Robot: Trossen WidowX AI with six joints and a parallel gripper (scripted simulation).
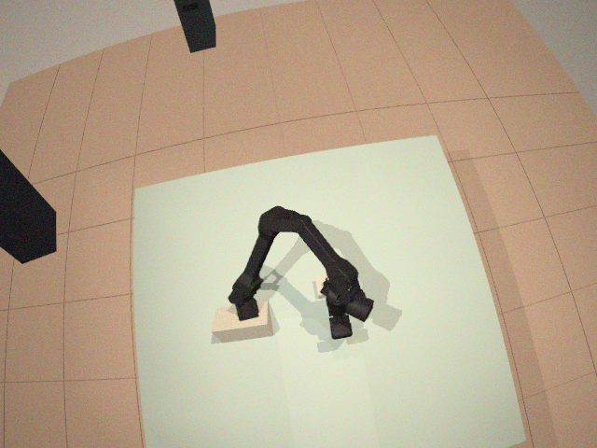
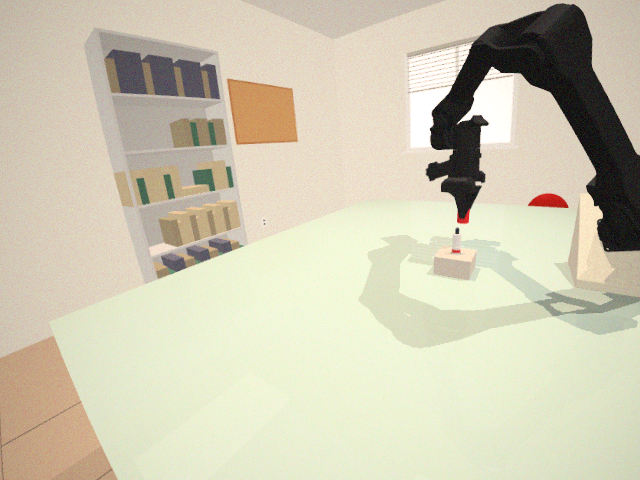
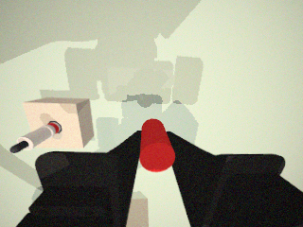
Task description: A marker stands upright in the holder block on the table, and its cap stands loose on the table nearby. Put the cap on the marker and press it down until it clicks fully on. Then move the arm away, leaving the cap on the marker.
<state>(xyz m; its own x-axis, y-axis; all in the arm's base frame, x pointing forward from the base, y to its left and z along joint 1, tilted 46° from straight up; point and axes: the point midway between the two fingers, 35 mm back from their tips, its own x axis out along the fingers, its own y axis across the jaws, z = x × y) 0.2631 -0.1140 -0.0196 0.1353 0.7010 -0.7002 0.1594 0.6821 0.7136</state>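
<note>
Right now the beige holder block is 13 cm to the left of my gripper tip, 6 cm below it and 1 cm ahead of it. Round my gripper tip: red cap (1 cm above).
</note>
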